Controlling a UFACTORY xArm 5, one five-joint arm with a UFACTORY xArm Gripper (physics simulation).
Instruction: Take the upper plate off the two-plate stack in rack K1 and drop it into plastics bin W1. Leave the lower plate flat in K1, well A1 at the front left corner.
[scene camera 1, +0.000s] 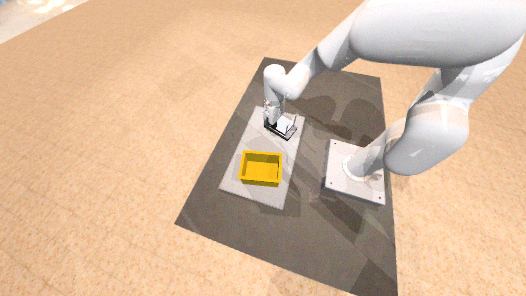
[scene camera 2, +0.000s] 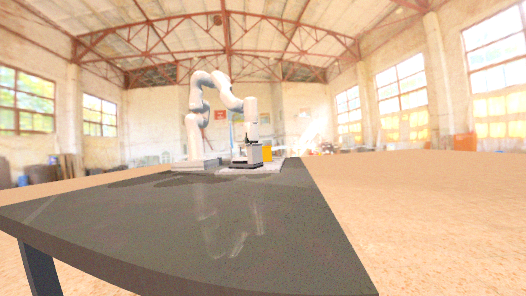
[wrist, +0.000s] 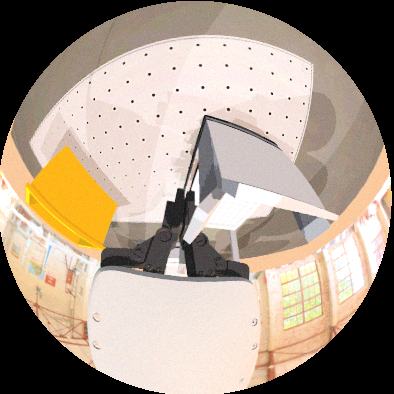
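Note:
Rack K1 (scene camera 1: 282, 133) (scene camera 2: 255, 155) (wrist: 250, 155) has a dark base and tall grey upright walls. It stands on the pale perforated board. A white plate top with a grid of wells (wrist: 234, 214) shows inside the rack in the wrist view. The walls hide most of the plates, and I cannot tell how many lie there or whether they are flat. Yellow bin W1 (scene camera 1: 261, 169) (scene camera 2: 267, 153) (wrist: 75, 195) stands on the same board, apart from the rack. My gripper (wrist: 182, 199) is shut and empty, pointing down close beside the rack's wall. Its tips are partly hidden in scene camera 2.
The perforated board (scene camera 1: 235, 175) (wrist: 165, 80) lies on the dark table (scene camera 1: 210, 210) (scene camera 2: 150, 220). The arm's pale base plate (scene camera 1: 340, 192) (scene camera 2: 187, 165) stands across a gap from the board. The arm reaches over the table to the rack.

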